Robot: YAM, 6 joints.
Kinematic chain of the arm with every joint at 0, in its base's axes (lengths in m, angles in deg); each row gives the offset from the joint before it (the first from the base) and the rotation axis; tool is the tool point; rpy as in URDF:
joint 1: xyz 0 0 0.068 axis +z
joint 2: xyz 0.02 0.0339 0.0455 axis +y
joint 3: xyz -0.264 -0.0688 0 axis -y
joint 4: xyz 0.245 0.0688 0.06 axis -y
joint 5: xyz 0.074 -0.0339 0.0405 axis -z
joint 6: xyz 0.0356 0 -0.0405 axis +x
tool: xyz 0 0 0 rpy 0 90 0
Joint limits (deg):
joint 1: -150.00..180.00
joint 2: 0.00..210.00
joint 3: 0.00..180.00
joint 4: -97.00..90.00
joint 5: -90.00..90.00
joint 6: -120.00..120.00
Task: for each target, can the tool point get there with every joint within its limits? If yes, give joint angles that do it. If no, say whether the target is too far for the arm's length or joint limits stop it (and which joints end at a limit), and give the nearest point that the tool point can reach.
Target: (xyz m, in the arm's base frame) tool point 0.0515 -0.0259 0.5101
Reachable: yes | joints -59.16 43.68 59.01 75.20 -60.31 -55.69
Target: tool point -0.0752 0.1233 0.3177
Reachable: yes | joints 131.02 51.24 57.18 -65.88 42.67 33.97
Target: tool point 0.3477 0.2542 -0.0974
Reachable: yes | joints 32.81 162.86 100.24 -32.16 -45.10 43.11
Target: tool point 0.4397 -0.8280 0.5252
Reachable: no: too far | nearest point 0.2772 -0.5220 0.3697 | short by 0.380 m
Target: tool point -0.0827 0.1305 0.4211
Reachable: yes | joints 125.68 56.88 81.85 -66.07 14.64 88.26
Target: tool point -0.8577 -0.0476 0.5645
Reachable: no: too far | nearest point -0.5708 -0.0047 0.4100 | short by 0.329 m
